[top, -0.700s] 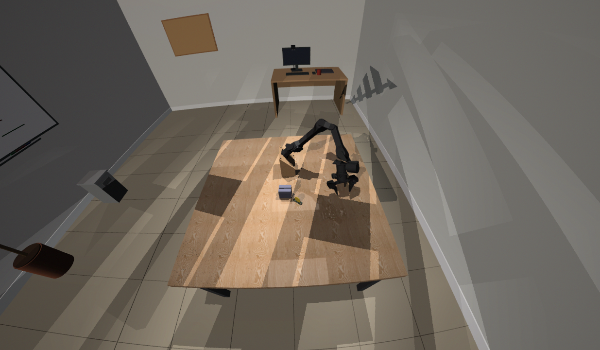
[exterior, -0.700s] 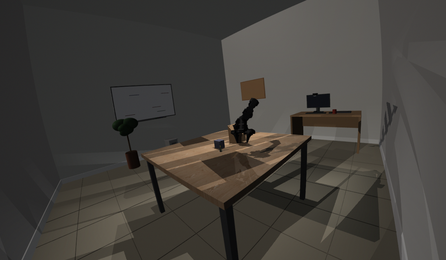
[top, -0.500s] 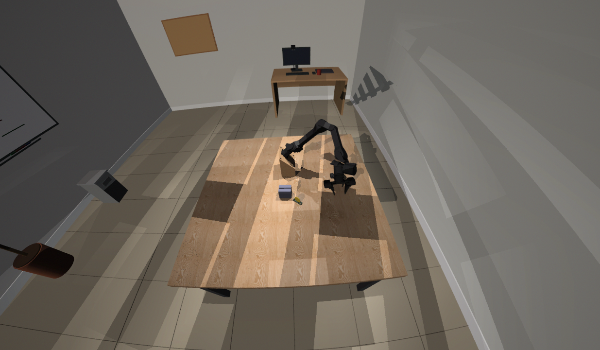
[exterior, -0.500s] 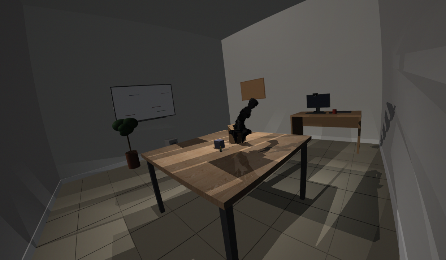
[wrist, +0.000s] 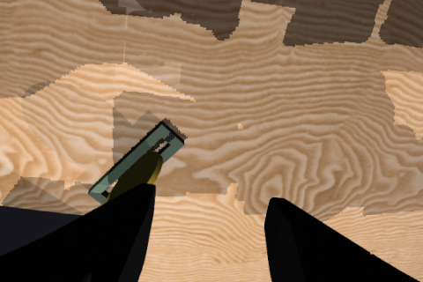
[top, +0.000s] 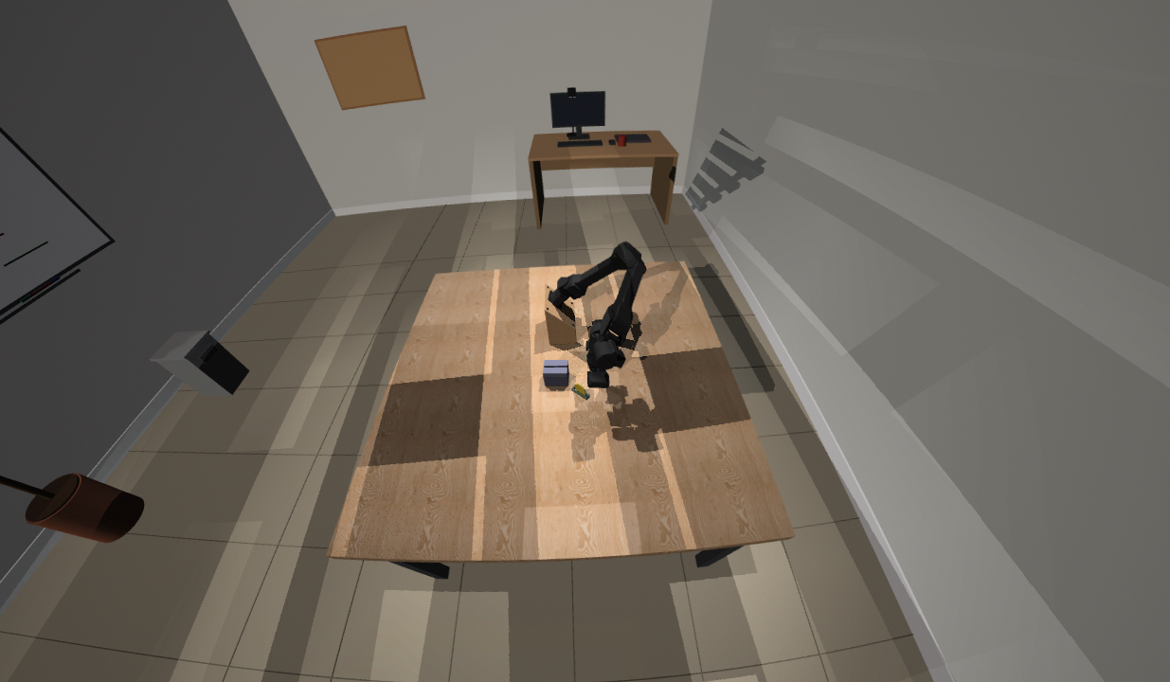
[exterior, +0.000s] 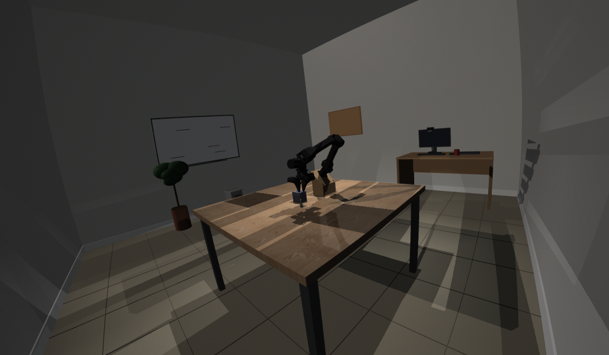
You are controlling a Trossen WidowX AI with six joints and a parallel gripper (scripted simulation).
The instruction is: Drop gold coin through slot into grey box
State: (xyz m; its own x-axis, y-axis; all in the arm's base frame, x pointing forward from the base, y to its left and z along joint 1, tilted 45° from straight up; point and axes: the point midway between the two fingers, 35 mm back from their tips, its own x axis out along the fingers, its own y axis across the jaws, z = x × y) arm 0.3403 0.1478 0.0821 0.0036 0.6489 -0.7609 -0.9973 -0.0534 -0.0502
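Right now my gripper tip is 8 cm above the gold coin, 5 cm to the left of it and 3 cm past it.
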